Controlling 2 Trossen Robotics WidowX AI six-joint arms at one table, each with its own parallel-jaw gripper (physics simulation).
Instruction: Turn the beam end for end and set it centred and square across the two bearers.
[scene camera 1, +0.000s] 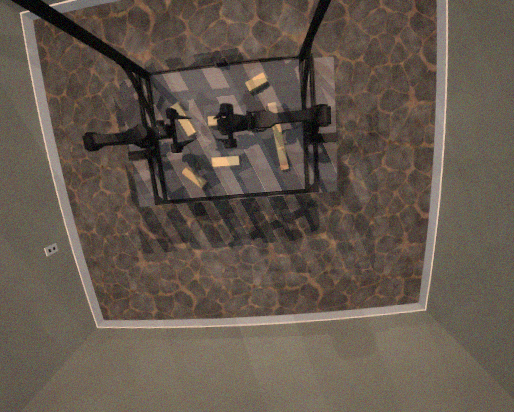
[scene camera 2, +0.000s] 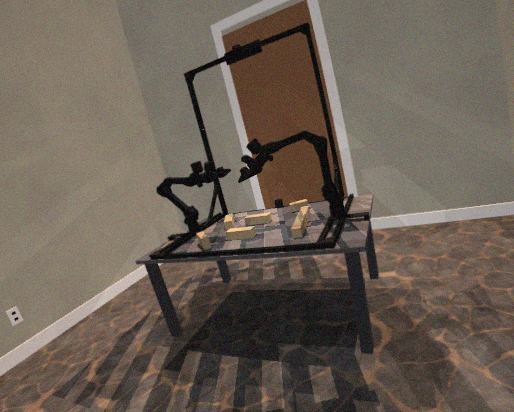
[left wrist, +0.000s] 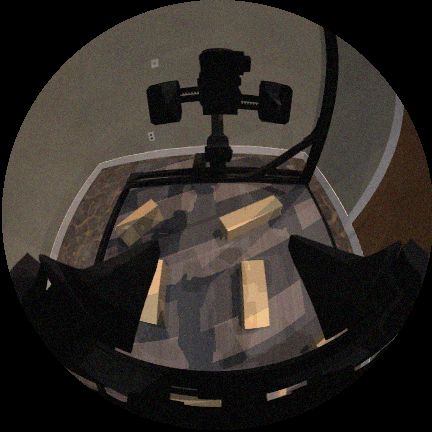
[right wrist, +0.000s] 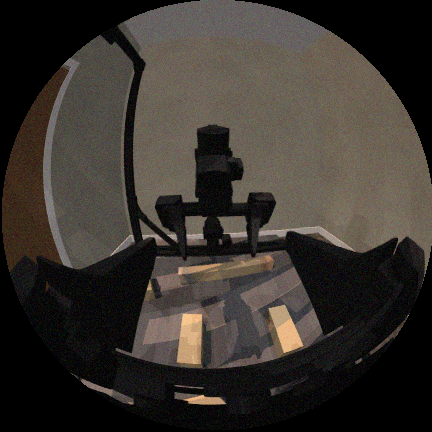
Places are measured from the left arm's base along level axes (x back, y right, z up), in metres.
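Pixels of known places: left gripper, fingertip midpoint: (scene camera 1: 214, 129) (scene camera 2: 242, 180) (left wrist: 225, 244) (right wrist: 219, 258); right gripper, fingertip midpoint: (scene camera 1: 192, 129) (scene camera 2: 226, 171) (left wrist: 223, 103) (right wrist: 222, 241); left arm's base at its link origin: (scene camera 1: 310, 125) (scene camera 2: 338, 213) (right wrist: 212, 248); right arm's base at its link origin: (scene camera 2: 194, 230) (left wrist: 217, 172).
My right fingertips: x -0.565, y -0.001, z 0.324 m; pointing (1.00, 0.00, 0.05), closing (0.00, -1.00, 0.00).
Ahead of a thing's pixels: the offset from my right fingertips to its top centre.
The beam @[dx +0.383, dy -0.050, dz -0.299 m] (scene camera 1: 281, 147) (scene camera 2: 301, 221) (right wrist: 230, 270), a long wooden bar with a reddish end, lies on the table at the right in both scene views. Two parallel wooden blocks, apparently the bearers, lie mid-table: the farther block @[dx +0.081, dy +0.067, dz -0.296 m] (scene camera 1: 212, 121) (scene camera 2: 257, 218) (left wrist: 255, 295) (right wrist: 190, 339) and the nearer block @[dx +0.078, dy -0.158, dz -0.296 m] (scene camera 1: 225, 161) (scene camera 2: 241, 233) (left wrist: 156, 295) (right wrist: 286, 329). My left gripper (scene camera 2: 242, 175) (left wrist: 225, 244) (right wrist: 219, 258) is open and empty, tilted downward, high above the farther block, partly hiding it in scene camera 1. My right gripper (scene camera 1: 191, 130) (scene camera 2: 227, 171) is open and empty, high above the table's left part.
Other wooden blocks lie around: one @[dx +0.286, dy +0.248, dz -0.296 m] (scene camera 1: 257, 81) (scene camera 2: 298, 205) at the back right, one @[dx -0.133, dy +0.092, dz -0.293 m] (scene camera 1: 186, 122) (scene camera 2: 229, 221) (left wrist: 250, 216) below my right gripper, and one @[dx -0.113, dy -0.233, dz -0.280 m] (scene camera 1: 193, 177) (scene camera 2: 203, 241) (left wrist: 139, 221) at the front left. A black frame (scene camera 1: 235, 196) (scene camera 2: 245, 251) borders the table.
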